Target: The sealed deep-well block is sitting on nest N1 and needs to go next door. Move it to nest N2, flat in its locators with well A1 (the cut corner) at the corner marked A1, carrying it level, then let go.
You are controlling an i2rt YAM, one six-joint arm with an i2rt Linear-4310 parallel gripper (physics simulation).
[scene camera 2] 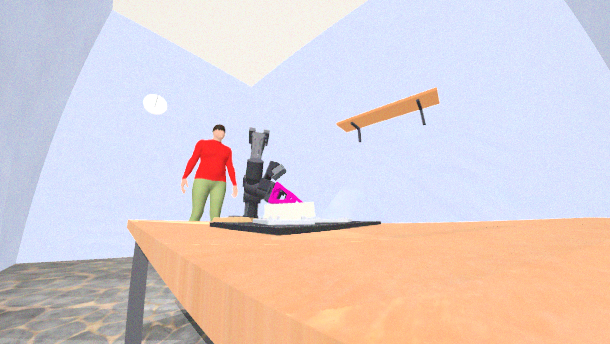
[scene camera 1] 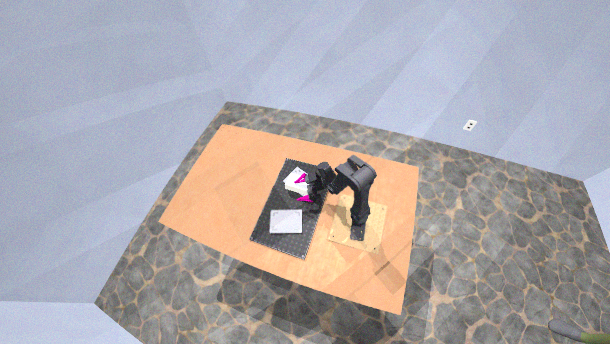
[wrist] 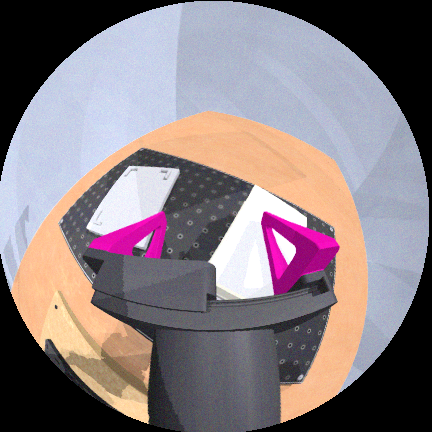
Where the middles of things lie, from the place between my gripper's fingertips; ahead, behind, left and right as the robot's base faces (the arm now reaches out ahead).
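The black perforated plate (scene camera 1: 280, 198) has my hand 7 cm above it, 4 cm to the right of it and 1 cm short of it. Counted from the same hand, the white deep-well block (scene camera 2: 288, 211) is 6 cm to the right and 2 cm below.
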